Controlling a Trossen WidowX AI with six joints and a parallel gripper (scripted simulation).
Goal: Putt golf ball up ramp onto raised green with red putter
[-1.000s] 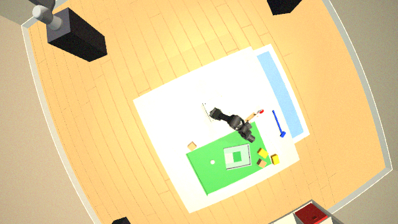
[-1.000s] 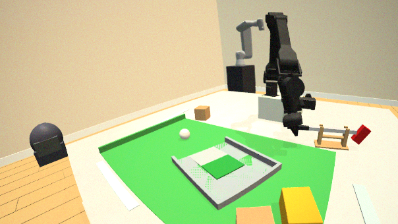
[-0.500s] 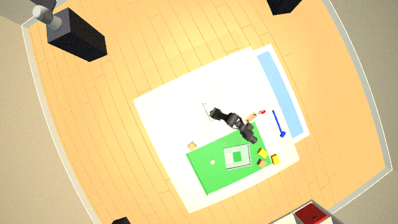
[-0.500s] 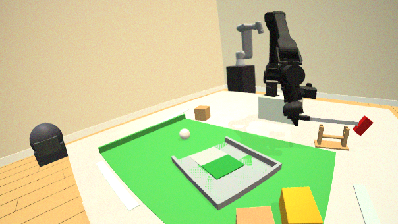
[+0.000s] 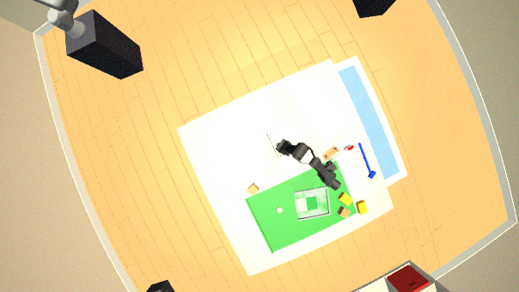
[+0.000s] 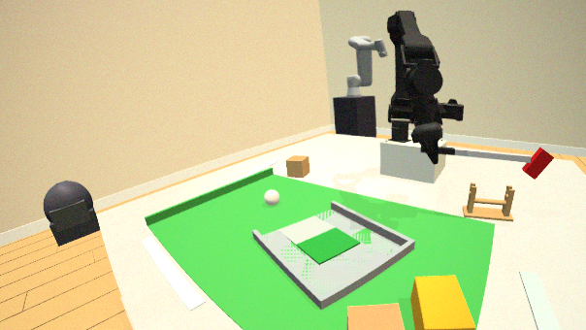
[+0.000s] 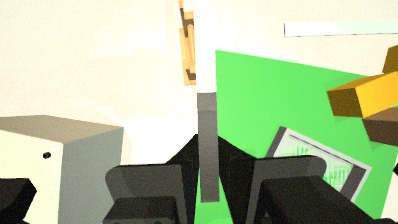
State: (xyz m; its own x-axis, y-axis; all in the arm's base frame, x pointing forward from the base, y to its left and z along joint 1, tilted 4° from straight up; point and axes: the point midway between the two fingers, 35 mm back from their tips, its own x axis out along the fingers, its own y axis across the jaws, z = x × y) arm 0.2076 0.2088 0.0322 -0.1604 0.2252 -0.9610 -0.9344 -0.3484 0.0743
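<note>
My gripper tip is 110 mm to the right of the red putter, 40 mm past it and 20 mm below it. Round my gripper tip: green mat 280 mm ahead, 170 mm to the right, 120 mm below; then wooden stand 130 mm to the left, 90 mm below, 60 mm behind; then blue putter 400 mm to the left, 110 mm below, 80 mm ahead.
</note>
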